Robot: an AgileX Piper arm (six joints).
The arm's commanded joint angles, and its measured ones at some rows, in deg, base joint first. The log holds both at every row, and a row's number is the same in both.
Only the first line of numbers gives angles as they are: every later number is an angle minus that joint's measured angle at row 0.
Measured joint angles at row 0: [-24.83 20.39 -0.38 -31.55 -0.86 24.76]
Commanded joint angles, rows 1 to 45: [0.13 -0.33 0.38 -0.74 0.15 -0.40]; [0.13 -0.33 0.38 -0.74 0.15 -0.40]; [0.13 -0.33 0.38 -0.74 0.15 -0.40]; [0.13 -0.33 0.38 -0.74 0.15 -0.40]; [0.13 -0.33 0.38 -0.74 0.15 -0.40]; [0.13 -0.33 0.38 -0.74 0.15 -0.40]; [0.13 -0.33 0.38 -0.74 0.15 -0.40]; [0.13 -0.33 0.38 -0.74 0.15 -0.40]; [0.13 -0.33 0.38 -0.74 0.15 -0.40]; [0.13 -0.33 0.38 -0.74 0.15 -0.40]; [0.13 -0.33 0.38 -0.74 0.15 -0.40]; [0.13 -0.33 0.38 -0.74 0.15 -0.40]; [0.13 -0.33 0.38 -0.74 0.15 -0.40]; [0.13 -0.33 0.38 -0.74 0.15 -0.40]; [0.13 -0.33 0.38 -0.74 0.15 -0.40]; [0.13 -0.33 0.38 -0.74 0.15 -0.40]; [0.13 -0.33 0.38 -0.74 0.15 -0.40]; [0.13 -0.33 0.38 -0.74 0.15 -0.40]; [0.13 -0.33 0.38 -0.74 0.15 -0.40]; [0.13 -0.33 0.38 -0.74 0.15 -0.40]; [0.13 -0.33 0.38 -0.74 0.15 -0.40]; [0.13 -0.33 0.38 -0.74 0.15 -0.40]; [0.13 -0.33 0.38 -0.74 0.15 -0.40]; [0.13 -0.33 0.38 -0.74 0.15 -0.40]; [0.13 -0.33 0.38 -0.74 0.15 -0.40]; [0.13 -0.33 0.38 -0.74 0.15 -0.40]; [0.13 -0.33 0.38 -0.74 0.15 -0.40]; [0.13 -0.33 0.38 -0.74 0.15 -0.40]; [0.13 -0.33 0.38 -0.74 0.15 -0.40]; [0.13 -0.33 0.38 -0.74 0.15 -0.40]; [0.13 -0.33 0.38 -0.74 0.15 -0.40]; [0.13 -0.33 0.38 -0.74 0.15 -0.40]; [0.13 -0.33 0.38 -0.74 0.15 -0.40]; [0.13 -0.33 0.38 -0.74 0.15 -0.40]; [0.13 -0.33 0.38 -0.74 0.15 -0.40]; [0.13 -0.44 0.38 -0.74 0.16 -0.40]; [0.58 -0.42 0.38 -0.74 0.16 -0.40]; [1.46 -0.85 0.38 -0.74 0.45 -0.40]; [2.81 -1.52 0.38 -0.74 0.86 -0.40]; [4.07 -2.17 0.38 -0.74 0.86 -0.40]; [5.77 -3.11 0.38 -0.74 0.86 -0.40]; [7.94 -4.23 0.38 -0.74 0.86 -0.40]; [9.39 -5.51 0.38 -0.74 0.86 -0.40]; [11.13 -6.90 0.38 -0.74 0.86 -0.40]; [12.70 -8.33 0.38 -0.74 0.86 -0.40]
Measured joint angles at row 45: [7.47 -3.88 0.00 0.00 0.49 0.00]
